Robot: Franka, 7 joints.
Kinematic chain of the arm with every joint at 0, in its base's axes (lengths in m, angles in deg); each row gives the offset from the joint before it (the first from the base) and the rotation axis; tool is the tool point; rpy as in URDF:
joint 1: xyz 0 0 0.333 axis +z
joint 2: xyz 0 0 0 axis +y
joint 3: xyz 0 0 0.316 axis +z
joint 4: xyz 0.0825 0 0 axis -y
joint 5: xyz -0.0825 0 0.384 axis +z
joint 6: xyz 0 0 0 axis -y
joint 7: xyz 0.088 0 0 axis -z
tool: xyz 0 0 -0.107 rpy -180 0 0
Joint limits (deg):
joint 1: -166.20..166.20
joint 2: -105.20..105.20
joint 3: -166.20..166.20
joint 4: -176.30..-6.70
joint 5: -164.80..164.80
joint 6: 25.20..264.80
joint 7: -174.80..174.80
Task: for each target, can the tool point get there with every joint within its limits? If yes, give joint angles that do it. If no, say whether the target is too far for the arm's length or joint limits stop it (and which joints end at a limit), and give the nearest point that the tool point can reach.
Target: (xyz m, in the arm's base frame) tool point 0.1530 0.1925 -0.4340
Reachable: no: joint limits stop it (at a limit: joint 2) | nearest point 0.1559 0.1961 -0.3598 | short by 0.074 m
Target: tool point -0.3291 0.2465 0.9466
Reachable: yes | joints -102.67 32.09 -141.15 -91.78 2.12 160.85 100.42
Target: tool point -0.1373 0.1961 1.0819
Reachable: yes | joints 97.17 -4.77 40.27 -26.78 128.83 198.42 28.64
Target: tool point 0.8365 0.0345 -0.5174
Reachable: no: too far | nearest point 0.6160 0.0254 -0.2433 | short by 0.352 m
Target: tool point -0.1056 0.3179 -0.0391
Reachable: yes | joints 92.33 52.78 0.86 -133.69 -93.55 178.63 46.10
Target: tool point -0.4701 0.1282 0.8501
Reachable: yes | joints -132.93 -26.00 -45.28 -93.67 -71.90 141.43 -111.45
